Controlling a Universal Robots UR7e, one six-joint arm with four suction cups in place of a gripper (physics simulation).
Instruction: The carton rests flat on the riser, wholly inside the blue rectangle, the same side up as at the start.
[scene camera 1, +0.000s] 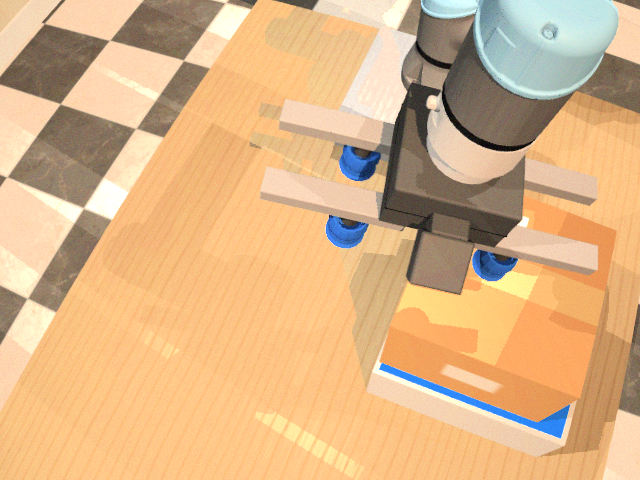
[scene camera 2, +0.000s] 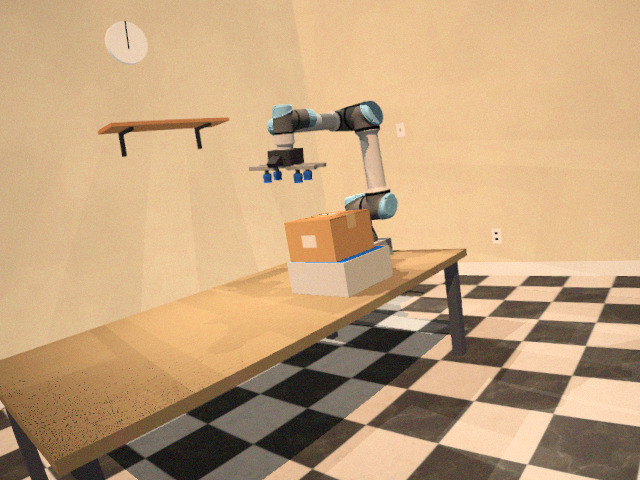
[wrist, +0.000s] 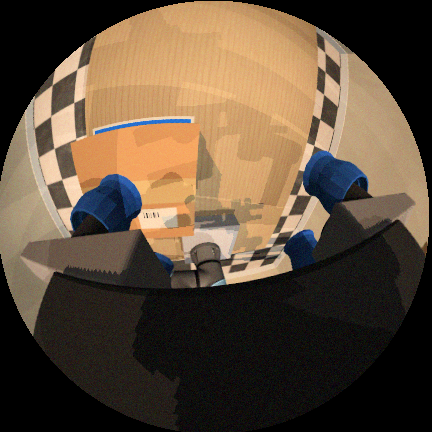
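The orange-brown carton (scene camera 1: 547, 335) (scene camera 2: 310, 240) (wrist: 155, 160) sits upright and looks flat on the white riser (scene camera 1: 454, 412) (scene camera 2: 317, 279). A barcode label is on its top. Parts of the blue rectangle (scene camera 1: 555, 427) (scene camera 2: 363, 253) (wrist: 165, 122) show as strips along visible lower edges of the carton. The carton's far lower edges are hidden, so its fit there cannot be seen. My gripper (scene camera 1: 426, 211) (scene camera 2: 287, 176) (wrist: 225, 220) is open, with nothing on its blue cups. It hangs well above the carton and off to one side, apart from it.
The riser stands on the wooden table (scene camera 1: 206, 310) (scene camera 2: 222, 335) near its long edge. The arm's pale base block (scene camera 1: 374, 77) (wrist: 225, 240) is behind the carton. A wall shelf (scene camera 2: 165, 125) and a round clock (scene camera 2: 126, 42) are in the background.
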